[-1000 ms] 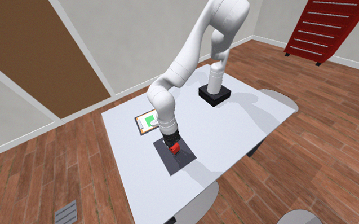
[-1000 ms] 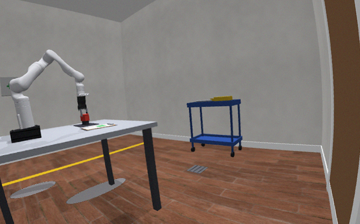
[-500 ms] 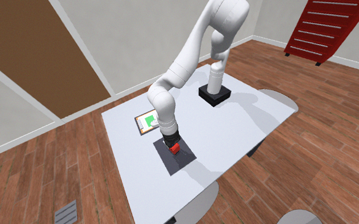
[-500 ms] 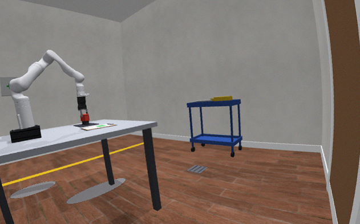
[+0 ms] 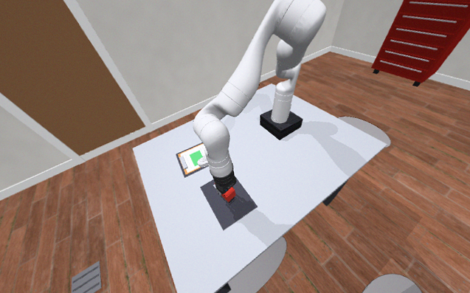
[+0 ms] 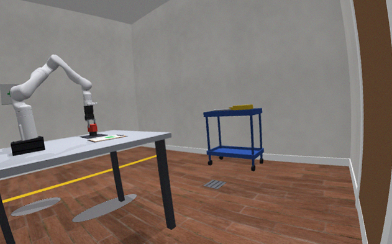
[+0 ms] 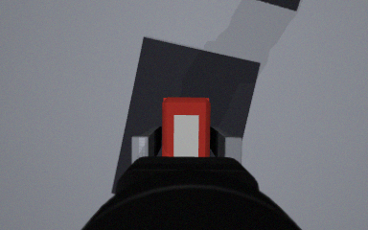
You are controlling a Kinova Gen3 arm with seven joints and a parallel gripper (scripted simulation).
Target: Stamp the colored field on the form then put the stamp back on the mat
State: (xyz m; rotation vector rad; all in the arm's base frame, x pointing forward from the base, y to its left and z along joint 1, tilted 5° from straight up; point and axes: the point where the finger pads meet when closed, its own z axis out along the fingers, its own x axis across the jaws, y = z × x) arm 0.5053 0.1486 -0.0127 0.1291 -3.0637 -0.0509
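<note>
The red stamp is 4 cm below my hand. Also, from my hand: dark mat: 9 cm below; then form: 30 cm to the right, 9 cm below, 2 cm behind.
</note>
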